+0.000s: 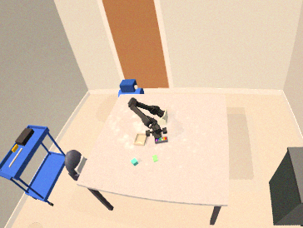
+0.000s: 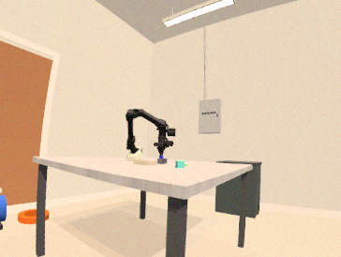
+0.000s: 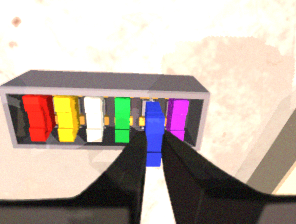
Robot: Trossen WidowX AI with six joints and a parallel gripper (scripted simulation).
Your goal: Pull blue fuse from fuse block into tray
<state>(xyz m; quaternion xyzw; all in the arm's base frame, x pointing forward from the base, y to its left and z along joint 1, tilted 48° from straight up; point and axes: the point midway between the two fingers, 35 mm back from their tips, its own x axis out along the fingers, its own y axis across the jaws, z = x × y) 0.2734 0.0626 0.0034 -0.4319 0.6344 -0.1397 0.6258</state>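
Right now my gripper tip is 3 cm above the green fuse, 2 cm to the right of it and 1 cm past it. Round my gripper tip: white fuse 3 cm to the left, 3 cm below, 1 cm behind; then blue fuse 1 cm below; then magenta fuse 3 cm below, 2 cm to the right, 1 cm ahead.
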